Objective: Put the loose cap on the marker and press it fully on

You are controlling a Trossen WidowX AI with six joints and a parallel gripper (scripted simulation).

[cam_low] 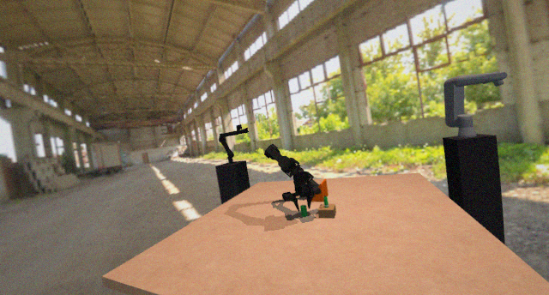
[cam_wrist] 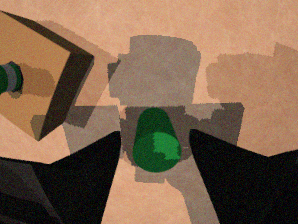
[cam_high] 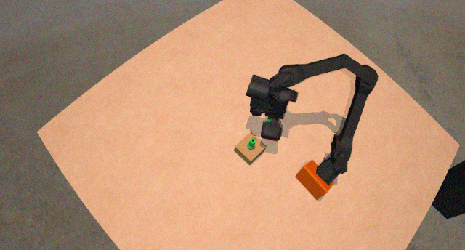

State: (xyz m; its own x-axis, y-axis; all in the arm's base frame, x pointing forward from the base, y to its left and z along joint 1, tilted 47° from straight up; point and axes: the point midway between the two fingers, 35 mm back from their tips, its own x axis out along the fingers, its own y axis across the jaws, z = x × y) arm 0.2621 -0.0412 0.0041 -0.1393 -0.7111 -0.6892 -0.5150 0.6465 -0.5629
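Now: gripper tip right at the green cap. From my gripper tip the other things lie so: holder block: 1 cm behind, 11 cm to the left, 1 cm below.
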